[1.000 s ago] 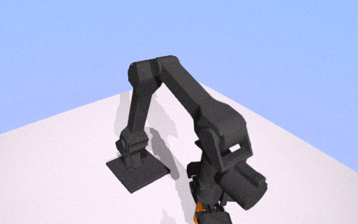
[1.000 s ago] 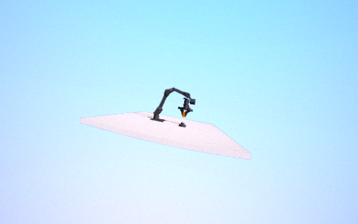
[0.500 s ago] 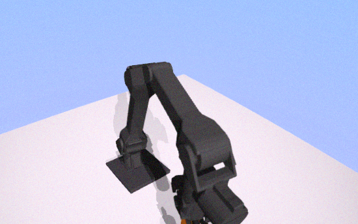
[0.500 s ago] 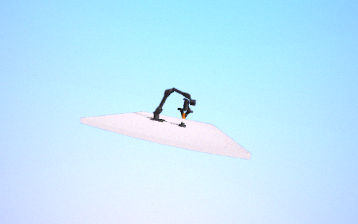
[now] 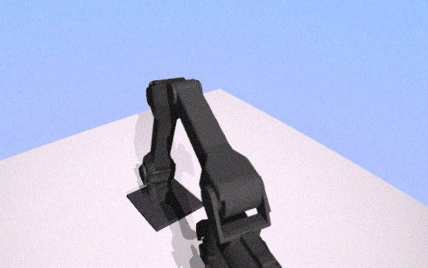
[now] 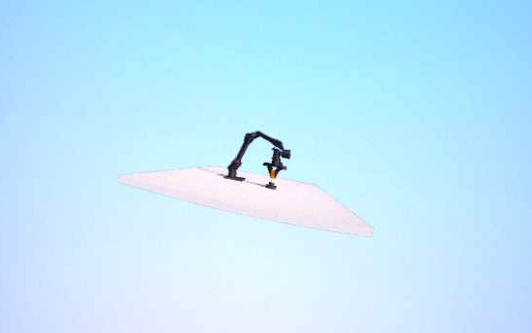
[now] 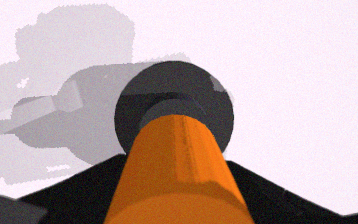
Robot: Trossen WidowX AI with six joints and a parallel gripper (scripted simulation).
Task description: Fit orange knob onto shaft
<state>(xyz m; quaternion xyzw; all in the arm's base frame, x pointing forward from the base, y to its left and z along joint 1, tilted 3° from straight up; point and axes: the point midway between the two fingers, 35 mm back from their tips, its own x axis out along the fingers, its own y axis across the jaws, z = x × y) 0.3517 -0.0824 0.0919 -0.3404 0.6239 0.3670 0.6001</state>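
Right now the dark pedestal is 5 cm below my gripper tip. Round my gripper tip: orange knob 3 cm above.
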